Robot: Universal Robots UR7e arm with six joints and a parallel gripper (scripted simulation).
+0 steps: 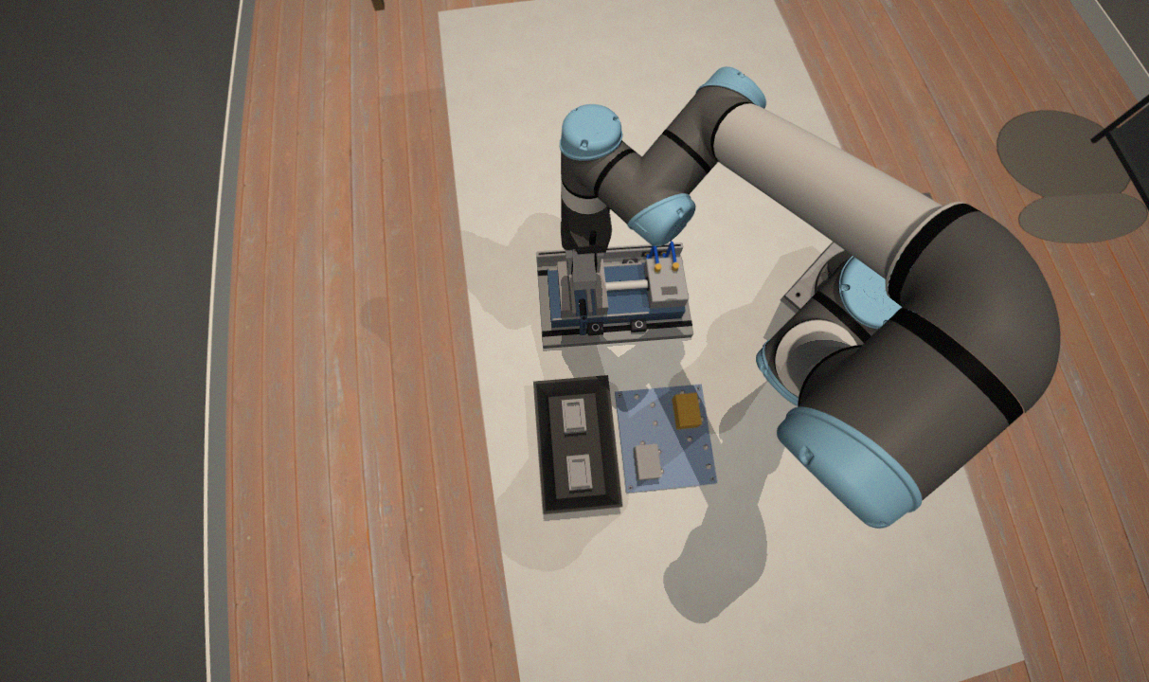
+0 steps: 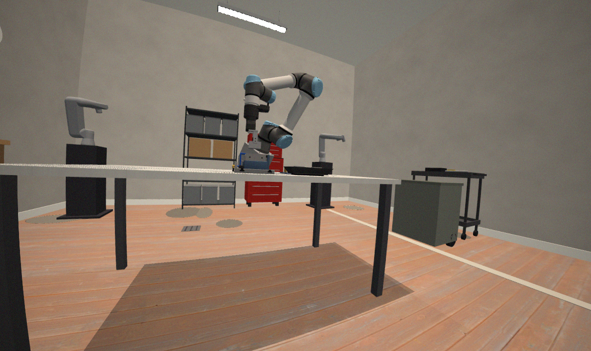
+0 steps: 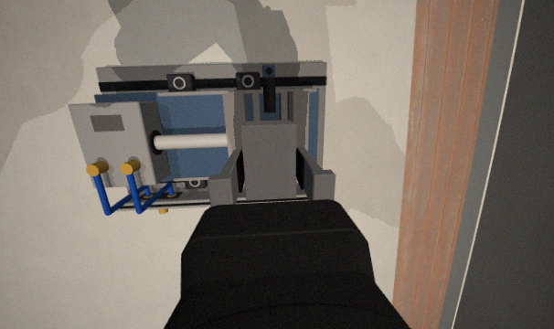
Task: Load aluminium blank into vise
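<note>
The fixed jaw is 3 cm ahead of my hand and 9 cm below it. Round my hand: black work stop rod 1 cm ahead, 5 cm to the left, 8 cm below; brass blank 13 cm behind, 28 cm to the left, 14 cm below; moving jaw 3 cm behind, 1 cm to the left, 9 cm below.
</note>
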